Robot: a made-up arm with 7 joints. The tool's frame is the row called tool.
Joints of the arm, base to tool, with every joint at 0 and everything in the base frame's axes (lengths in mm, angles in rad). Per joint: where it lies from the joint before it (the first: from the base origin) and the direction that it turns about. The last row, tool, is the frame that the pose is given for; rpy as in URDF.
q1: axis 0.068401 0.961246 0.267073 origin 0 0 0
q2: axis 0.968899 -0.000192 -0.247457 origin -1 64 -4
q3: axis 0.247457 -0.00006 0.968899 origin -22 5 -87
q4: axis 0.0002 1 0.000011 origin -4 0 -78
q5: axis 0.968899 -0.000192 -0.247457 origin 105 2 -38
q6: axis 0.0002 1 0.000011 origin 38 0 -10
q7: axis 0.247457 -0.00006 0.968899 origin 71 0 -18
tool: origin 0 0 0 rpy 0 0.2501 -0.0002
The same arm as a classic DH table. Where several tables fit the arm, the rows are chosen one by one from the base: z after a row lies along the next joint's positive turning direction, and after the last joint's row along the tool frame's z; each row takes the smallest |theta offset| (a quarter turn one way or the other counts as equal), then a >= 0, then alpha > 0; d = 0 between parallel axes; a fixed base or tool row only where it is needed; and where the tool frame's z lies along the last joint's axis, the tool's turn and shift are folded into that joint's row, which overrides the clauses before.
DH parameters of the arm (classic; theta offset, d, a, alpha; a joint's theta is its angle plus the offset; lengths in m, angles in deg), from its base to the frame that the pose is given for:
base (fixed): -4.07 0 0 -74.51
q1: -75.12 0.0604 -0.0216 -90
q2: 74 0.0002 -0.005 90
q3: 90 -0.1663 0.0154 -90
q4: 90 0.002 0.0108 90
q5: 0 0.1504 0.0003 -90
q6: -90 0 0.0732 90
q7: 0 0.0001 0 0

